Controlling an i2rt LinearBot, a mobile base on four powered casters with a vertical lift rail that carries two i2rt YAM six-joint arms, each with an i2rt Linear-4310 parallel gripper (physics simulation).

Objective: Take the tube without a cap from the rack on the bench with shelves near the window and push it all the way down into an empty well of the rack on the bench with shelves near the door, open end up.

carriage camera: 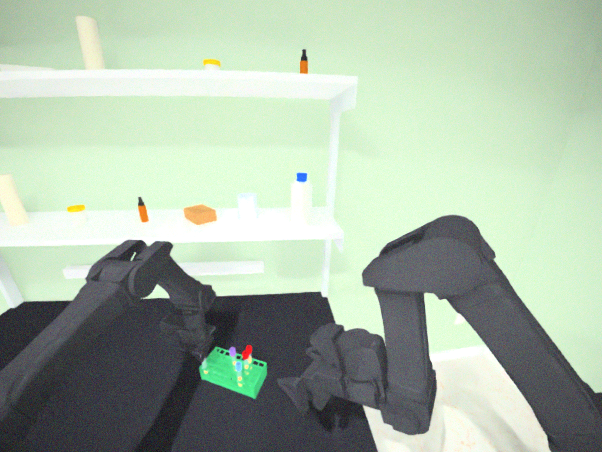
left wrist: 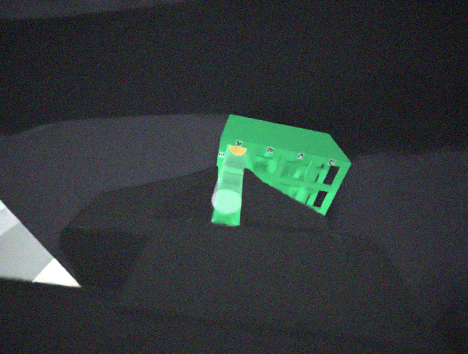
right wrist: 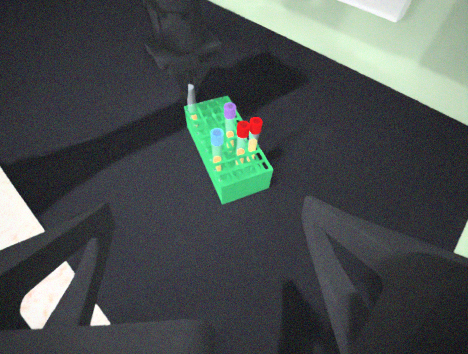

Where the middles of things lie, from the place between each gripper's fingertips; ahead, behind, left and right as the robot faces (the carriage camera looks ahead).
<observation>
Now: the uncapped tube [left wrist: 227,197] 3 cm below my left hand.
My right hand is 190 mm short of the uncapped tube, 280 mm to the right of it and 230 mm above it.
</observation>
